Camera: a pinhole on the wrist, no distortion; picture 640 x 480 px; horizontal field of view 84.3 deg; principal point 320.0 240.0 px. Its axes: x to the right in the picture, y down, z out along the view. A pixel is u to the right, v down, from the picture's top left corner.
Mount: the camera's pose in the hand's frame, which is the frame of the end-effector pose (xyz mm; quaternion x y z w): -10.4 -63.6 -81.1 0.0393 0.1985 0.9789 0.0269
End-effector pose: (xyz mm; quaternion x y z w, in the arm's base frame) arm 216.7 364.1 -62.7 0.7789 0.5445 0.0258 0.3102
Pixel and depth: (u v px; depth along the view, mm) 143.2 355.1 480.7
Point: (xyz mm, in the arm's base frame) 445.8 417.0 -488.0
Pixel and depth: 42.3 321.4 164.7
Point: 262.6 452.3 -185.7
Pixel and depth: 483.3 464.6 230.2
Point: 164.2 209.8 -241.3
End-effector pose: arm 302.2 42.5 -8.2 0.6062 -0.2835 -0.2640 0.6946
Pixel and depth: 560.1 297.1 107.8
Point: 228.2 70.8 -43.3
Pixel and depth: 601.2 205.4 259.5
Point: 54.5 76.9 68.0
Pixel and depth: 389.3 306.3 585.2
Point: -112.1 -244.6 107.9
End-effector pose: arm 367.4 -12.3 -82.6 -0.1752 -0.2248 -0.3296 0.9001
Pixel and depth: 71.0 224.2 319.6
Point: 515.8 -6.4 194.4
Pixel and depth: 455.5 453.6 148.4
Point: 244.1 -0.4 -19.6
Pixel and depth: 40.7 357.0 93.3
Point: 370.8 -86.9 -26.2
